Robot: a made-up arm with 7 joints.
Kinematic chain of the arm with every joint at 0, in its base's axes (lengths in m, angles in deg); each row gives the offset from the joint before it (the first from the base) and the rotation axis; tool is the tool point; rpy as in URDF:
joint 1: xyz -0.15 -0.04 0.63 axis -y
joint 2: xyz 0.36 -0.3 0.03 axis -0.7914 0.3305 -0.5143
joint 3: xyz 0 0.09 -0.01 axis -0.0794 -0.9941 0.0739
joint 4: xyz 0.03 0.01 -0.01 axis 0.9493 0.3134 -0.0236
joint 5: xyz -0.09 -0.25 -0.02 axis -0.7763 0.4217 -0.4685
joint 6: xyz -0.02 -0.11 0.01 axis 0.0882 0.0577 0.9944
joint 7: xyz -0.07 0 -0.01 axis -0.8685 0.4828 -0.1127
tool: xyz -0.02 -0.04 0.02 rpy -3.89 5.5 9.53
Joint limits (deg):
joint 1: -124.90..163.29
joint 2: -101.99..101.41
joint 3: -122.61..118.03
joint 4: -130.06..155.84
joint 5: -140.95..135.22
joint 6: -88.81..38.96
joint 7: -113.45..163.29
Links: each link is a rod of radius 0.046 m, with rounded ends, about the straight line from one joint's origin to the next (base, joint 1, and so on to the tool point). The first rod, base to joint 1, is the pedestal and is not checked.
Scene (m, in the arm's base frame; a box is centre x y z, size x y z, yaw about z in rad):
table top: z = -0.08
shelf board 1: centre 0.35 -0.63 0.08 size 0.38 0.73 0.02 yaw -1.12
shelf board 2: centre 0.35 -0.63 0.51 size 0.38 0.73 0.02 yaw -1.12
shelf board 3: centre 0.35 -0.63 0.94 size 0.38 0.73 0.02 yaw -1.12
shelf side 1: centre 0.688 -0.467 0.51 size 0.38 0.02 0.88 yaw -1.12
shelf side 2: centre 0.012 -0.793 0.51 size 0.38 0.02 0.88 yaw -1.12
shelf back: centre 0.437 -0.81 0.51 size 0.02 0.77 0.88 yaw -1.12
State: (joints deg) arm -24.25 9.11 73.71 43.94 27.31 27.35 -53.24
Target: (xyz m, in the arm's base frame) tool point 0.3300 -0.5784 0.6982
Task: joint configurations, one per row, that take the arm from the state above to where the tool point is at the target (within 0.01 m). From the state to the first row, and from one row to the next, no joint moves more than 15 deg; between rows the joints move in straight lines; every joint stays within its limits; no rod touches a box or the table.
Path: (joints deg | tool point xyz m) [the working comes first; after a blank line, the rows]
Joints at the target: 28.21 -4.15 78.69 45.62 50.24 14.53 -53.38
Straight joint move there: touches shelf board 2.

1: -17.78 5.45 60.74 53.28 27.88 21.53 -55.40 | 0.2004 -0.5966 0.2712
2: -11.31 1.78 47.78 62.62 28.45 15.71 -57.55 | 0.1767 -0.5354 0.2600
3: -4.85 -1.88 34.81 71.95 29.01 9.89 -59.71 | 0.1415 -0.4679 0.2682
4: 1.62 -5.54 21.84 81.29 29.58 4.07 -61.86 | 0.0950 -0.4016 0.2974
5: 14.37 -9.17 20.68 85.39 33.72 -0.55 -62.03 | 0.1544 -0.3760 0.3646
6: 27.11 -12.79 19.52 89.48 37.87 -5.18 -62.19 | 0.1956 -0.3523 0.4439
7: 39.86 -16.41 18.36 93.58 42.01 -9.80 -62.36 | 0.2159 -0.3305 0.5299
8: 52.60 -20.03 17.19 97.67 46.15 -14.43 -62.53 | 0.2143 -0.3108 0.6165
9: 65.35 -23.65 16.03 101.77 50.29 -19.05 -62.70 | 0.1919 -0.2931 0.6982
10: 57.92 -19.75 28.56 90.54 50.28 -12.33 -60.83 | 0.2656 -0.3378 0.7115
11: 50.49 -15.85 41.10 79.31 50.27 -5.62 -58.97 | 0.3176 -0.3968 0.7180
12: 43.06 -11.95 53.63 68.08 50.26 1.10 -57.11 | 0.3449 -0.4619 0.7176
13: 35.64 -8.05 66.16 56.85 50.25 7.81 -55.25 | 0.3479 -0.5249 0.7109
14: 28.21 -4.15 78.69 45.62 50.24 14.53 -53.38 | 0.3300 -0.5784 0.6982

